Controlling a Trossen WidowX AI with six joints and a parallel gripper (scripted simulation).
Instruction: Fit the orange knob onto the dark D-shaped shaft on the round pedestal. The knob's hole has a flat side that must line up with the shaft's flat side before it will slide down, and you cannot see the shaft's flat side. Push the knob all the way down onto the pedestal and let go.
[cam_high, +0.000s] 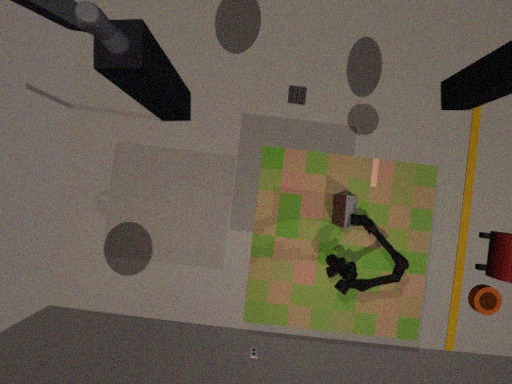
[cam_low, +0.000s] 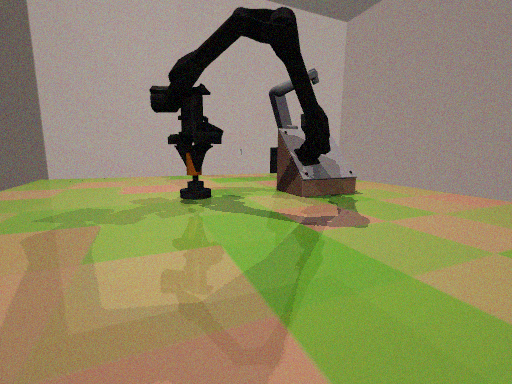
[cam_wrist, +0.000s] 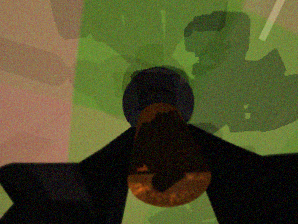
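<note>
The orange knob lies 2 cm above my gripper tip. The rest, counted from my gripper tip: dark pedestal 4 cm below.
</note>
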